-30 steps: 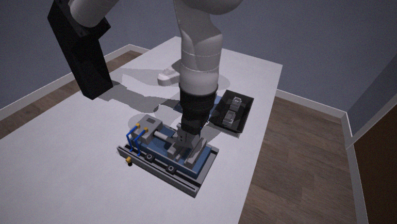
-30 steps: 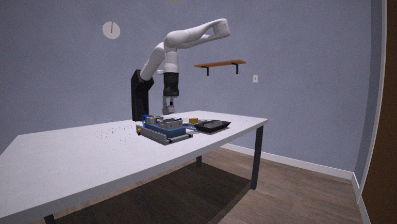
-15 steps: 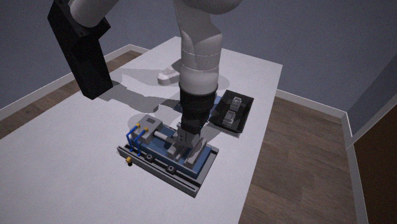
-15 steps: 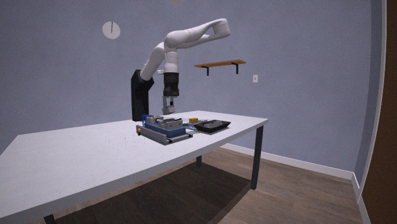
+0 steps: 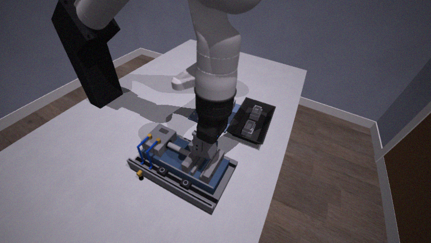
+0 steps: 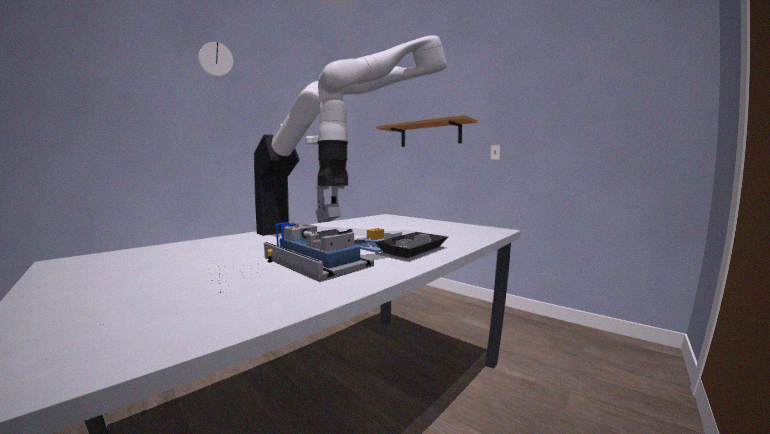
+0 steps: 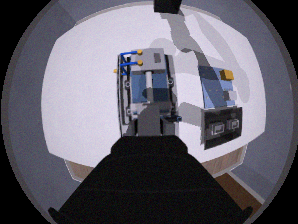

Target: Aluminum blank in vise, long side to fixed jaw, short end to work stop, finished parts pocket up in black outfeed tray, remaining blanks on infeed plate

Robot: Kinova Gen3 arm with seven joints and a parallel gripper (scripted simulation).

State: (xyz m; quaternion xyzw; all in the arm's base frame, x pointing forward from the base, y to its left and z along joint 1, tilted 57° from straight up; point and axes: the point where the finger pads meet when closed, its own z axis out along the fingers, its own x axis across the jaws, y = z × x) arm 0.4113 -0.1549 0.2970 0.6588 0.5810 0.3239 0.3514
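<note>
Now: the fixed jaw 10 cm below my hand and 3 cm ahead of it. Round my hand: black outfeed tray 29 cm to the left, 17 cm below, 11 cm ahead; vise 14 cm below, 6 cm behind, 2 cm to the left; gray aluminum blank 3 cm below.
</note>
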